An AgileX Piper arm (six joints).
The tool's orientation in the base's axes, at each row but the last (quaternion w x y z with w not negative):
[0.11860 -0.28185 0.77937 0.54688]
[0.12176 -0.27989 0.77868 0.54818]
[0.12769 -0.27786 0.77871 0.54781]
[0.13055 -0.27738 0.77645 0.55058]
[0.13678 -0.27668 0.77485 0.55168]
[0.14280 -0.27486 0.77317 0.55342]
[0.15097 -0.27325 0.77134 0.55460]
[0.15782 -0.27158 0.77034 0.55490]
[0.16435 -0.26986 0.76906 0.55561]
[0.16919 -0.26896 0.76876 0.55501]
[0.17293 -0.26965 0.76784 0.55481]
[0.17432 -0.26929 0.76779 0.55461]
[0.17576 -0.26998 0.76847 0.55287]
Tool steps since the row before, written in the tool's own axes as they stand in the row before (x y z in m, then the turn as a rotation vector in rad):
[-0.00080 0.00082 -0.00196 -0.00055 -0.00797 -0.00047]
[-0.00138 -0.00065 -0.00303 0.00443 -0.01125 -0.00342]
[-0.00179 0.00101 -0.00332 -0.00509 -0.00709 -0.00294]
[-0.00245 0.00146 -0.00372 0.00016 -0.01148 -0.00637]
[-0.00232 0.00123 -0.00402 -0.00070 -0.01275 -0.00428]
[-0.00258 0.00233 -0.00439 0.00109 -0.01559 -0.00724]
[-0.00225 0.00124 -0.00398 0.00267 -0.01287 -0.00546]
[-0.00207 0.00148 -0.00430 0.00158 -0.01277 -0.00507]
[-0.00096 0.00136 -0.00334 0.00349 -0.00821 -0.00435]
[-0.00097 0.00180 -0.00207 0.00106 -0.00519 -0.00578]
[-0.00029 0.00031 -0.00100 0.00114 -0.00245 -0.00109]
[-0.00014 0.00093 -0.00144 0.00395 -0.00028 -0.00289]
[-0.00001 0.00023 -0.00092 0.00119 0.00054 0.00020]
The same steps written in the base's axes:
[0.00043 -0.00135 0.00177 0.00504 -0.00220 -0.00581]
[0.00185 -0.00253 0.00129 0.00320 -0.00722 -0.00977]
[0.00123 -0.00230 0.00291 0.00851 -0.00297 -0.00190]
[0.00153 -0.00240 0.00373 0.00712 -0.00871 -0.00677]
[0.00154 -0.00280 0.00358 0.00836 -0.00683 -0.00806]
[0.00109 -0.00286 0.00469 0.00881 -0.01074 -0.01018]
[0.00136 -0.00287 0.00351 0.00581 -0.00883 -0.00953]
[0.00103 -0.00319 0.00370 0.00661 -0.00818 -0.00899]
[0.00011 -0.00261 0.00267 0.00232 -0.00686 -0.00679]
[-0.00023 -0.00131 0.00259 0.00250 -0.00694 -0.00266]
[0.00008 -0.00081 0.00072 0.00062 -0.00187 -0.00215]
[-0.00041 -0.00111 0.00125 -0.00288 -0.00367 -0.00151]
[-0.00011 -0.00081 0.00048 -0.00128 0.00006 -0.00033]

